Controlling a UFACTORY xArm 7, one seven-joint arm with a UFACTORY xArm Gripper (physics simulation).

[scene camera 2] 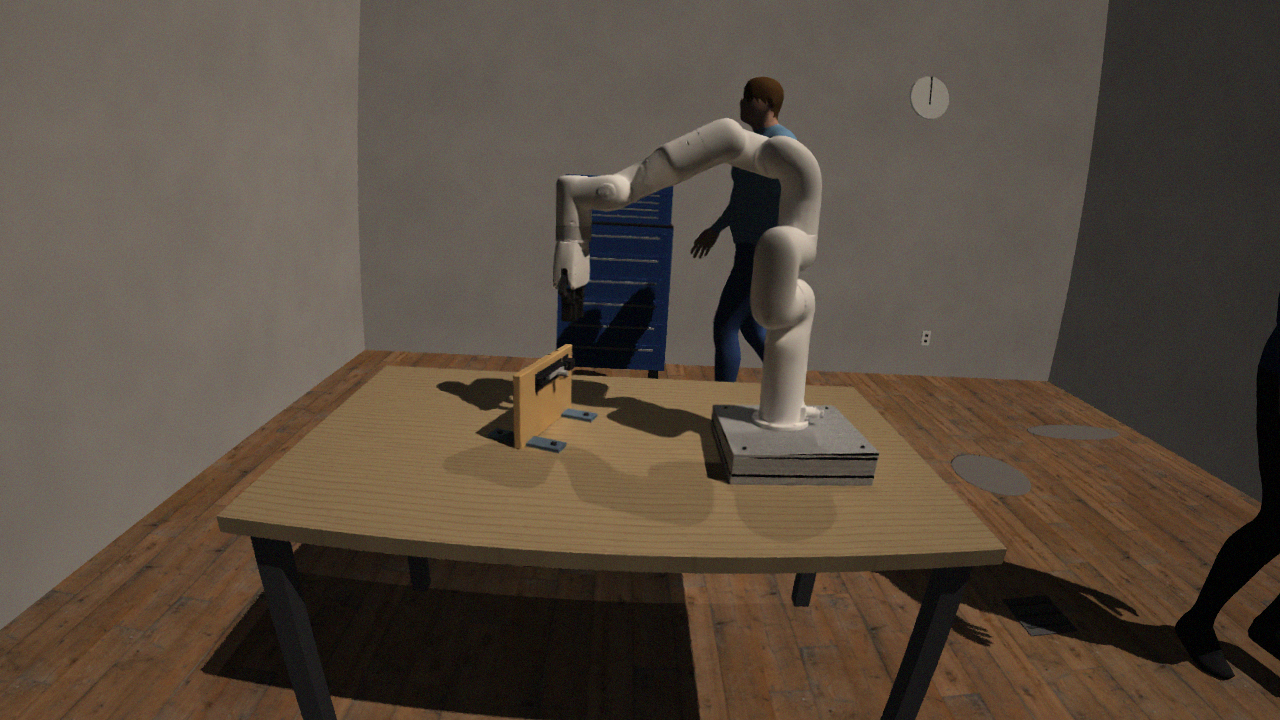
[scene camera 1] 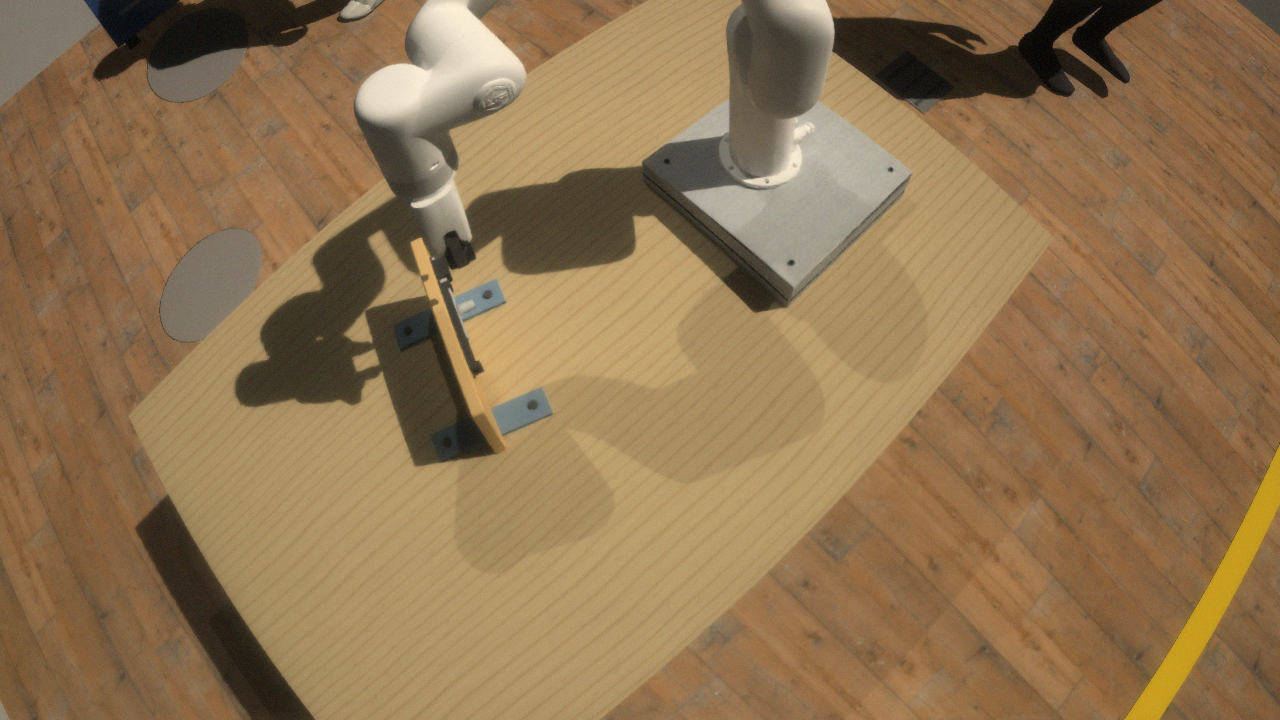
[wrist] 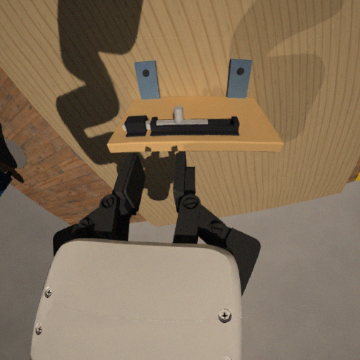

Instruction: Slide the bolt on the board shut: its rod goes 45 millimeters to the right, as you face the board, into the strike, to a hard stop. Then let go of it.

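Pixels of known places: gripper, fingertip midpoint: [scene camera 2: 572,319] [scene camera 1: 458,249]; arm's base at its link origin: [scene camera 2: 780,421] [scene camera 1: 760,156].
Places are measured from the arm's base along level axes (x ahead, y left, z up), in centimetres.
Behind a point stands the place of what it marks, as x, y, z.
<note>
The upright orange board [scene camera 1: 484,420] @[54.0, 15.8, 7.6] [scene camera 2: 542,407] @[51.7, 6.0, 0.0] [wrist: 250,112] carries a black bolt housing [wrist: 222,126]. The bolt's grey rod [wrist: 192,122] reaches the black strike block [wrist: 136,125] at the board's right as one faces it, which is left in the wrist view. A light tip shows at the strike's outer side. The bolt's pale knob [scene camera 1: 465,306] @[48.6, 1.4, 7.4] [scene camera 2: 559,372] @[49.1, 1.7, 7.0] [wrist: 178,114] stands out from the rod, free of the fingers. My gripper [scene camera 2: 571,317] @[46.7, 0.6, 18.9] [wrist: 159,163] is partly open and empty, above the board and apart from the knob.
The board stands on blue feet [scene camera 1: 528,410] @[48.2, 13.1, -5.1] [scene camera 2: 546,444] @[48.6, 13.4, -5.2] [wrist: 239,79] bolted to the wooden table [scene camera 1: 626,555] @[48.2, 36.4, -6.0] [scene camera 2: 402,519] @[64.1, 47.9, -6.0]. The arm's grey base plate [scene camera 1: 805,223] @[2.3, 13.2, 0.5] [scene camera 2: 796,467] @[-2.4, 18.1, -2.0] is on the same table. A person [scene camera 2: 751,210] and a blue tool cabinet [scene camera 2: 626,295] are behind the table.
</note>
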